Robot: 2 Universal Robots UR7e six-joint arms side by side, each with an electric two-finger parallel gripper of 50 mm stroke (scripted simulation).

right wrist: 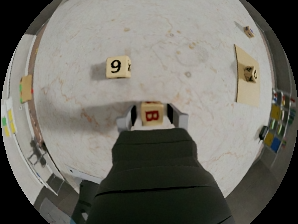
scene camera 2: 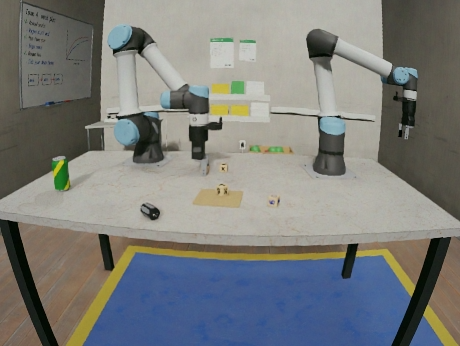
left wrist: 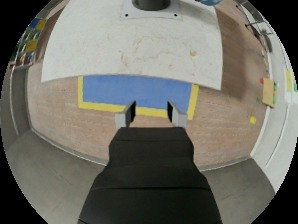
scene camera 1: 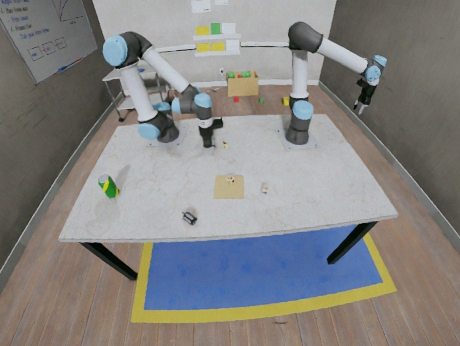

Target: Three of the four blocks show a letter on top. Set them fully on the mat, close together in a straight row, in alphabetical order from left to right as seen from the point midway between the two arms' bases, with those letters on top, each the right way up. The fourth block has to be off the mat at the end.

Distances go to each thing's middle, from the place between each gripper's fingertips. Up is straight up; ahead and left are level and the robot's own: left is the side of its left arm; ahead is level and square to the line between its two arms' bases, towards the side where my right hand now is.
Right now my right hand is 250 mm short of the tan mat (right wrist: 247, 93), 110 mm to the right of it and 20 mm above it.
The tan mat is 800 mm to the right of my left hand, 510 mm ahead of it and 180 mm below it.
